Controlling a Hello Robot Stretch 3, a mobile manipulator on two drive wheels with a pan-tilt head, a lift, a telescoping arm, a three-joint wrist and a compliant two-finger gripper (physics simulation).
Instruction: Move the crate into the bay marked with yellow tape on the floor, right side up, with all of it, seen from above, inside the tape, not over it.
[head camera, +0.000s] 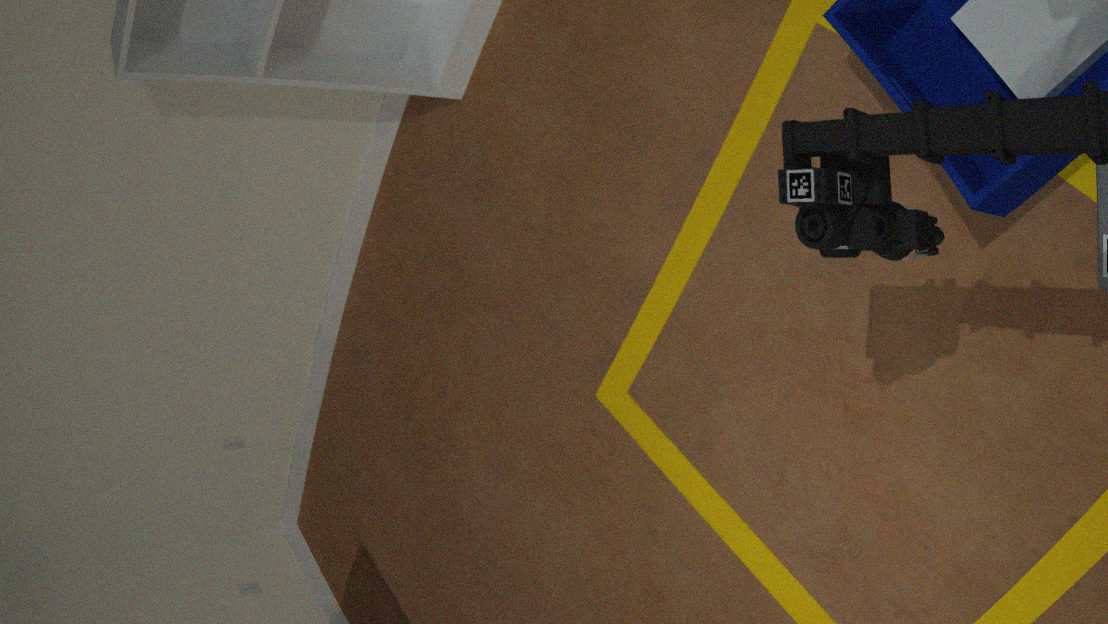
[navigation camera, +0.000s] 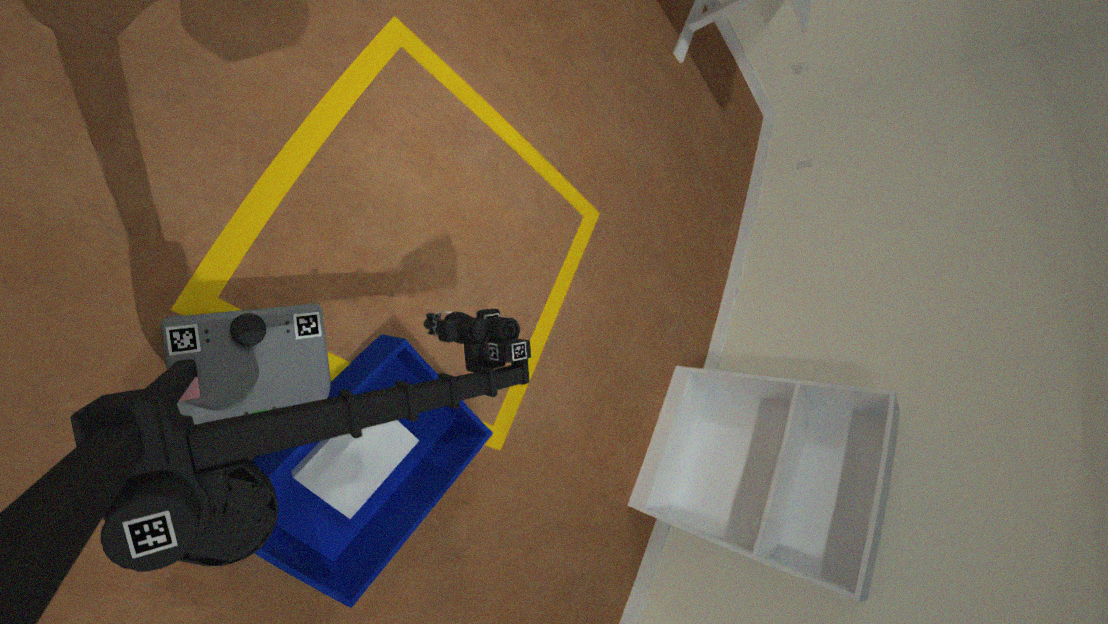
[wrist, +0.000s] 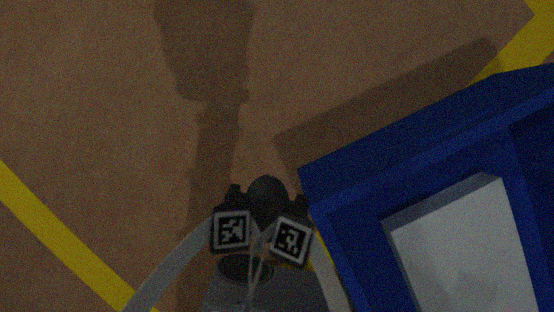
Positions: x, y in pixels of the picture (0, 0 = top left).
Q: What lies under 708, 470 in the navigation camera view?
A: A white shelf unit.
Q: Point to my gripper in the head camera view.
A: At 934, 237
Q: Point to a blue crate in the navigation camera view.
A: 312, 541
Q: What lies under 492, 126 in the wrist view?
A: A blue crate.
